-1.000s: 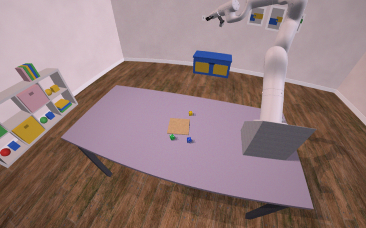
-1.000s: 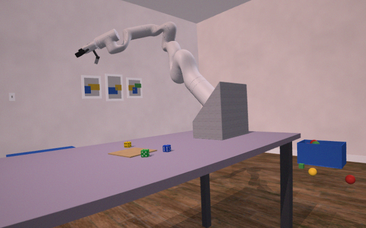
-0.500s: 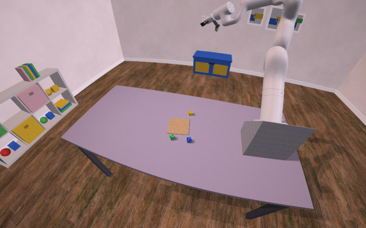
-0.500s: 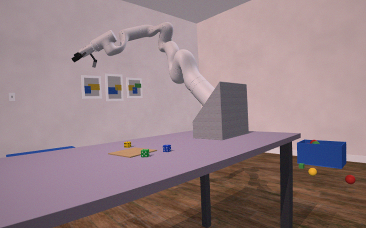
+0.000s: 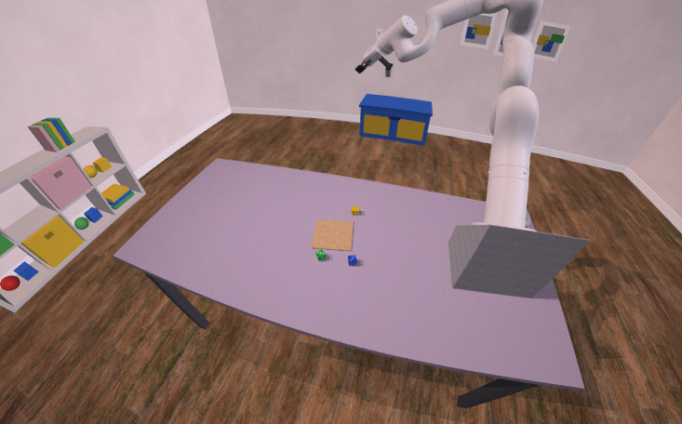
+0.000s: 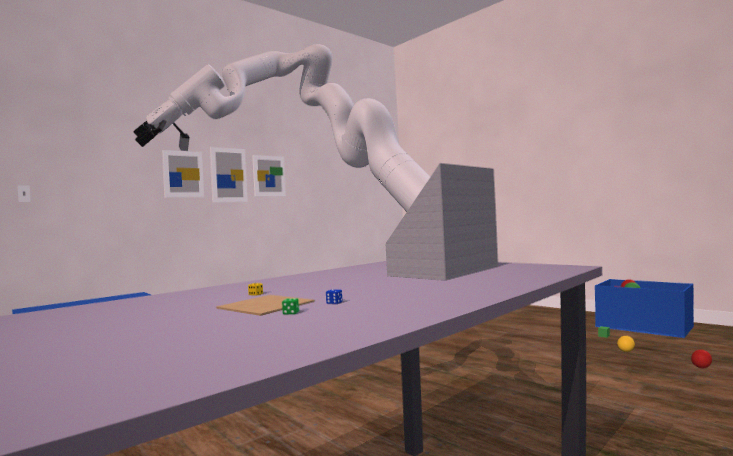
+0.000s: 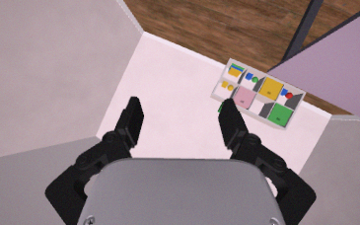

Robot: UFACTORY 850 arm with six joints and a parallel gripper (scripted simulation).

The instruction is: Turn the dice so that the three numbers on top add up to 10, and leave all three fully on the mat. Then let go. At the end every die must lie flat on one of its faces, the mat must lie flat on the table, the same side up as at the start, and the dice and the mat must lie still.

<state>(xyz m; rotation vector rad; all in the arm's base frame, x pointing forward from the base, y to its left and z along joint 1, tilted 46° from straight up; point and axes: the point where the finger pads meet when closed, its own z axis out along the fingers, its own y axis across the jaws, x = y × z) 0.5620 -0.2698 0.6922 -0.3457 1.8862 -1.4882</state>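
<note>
The yellow die lies 8 cm behind my hand, 53 cm to the left of it and 44 cm below it. From my hand the other things lie so: blue die: 12 cm behind, 77 cm to the left, 44 cm below; then tan mat: 3 cm behind, 66 cm to the left, 45 cm below; then green die: 2 cm behind, 77 cm to the left, 44 cm below.
</note>
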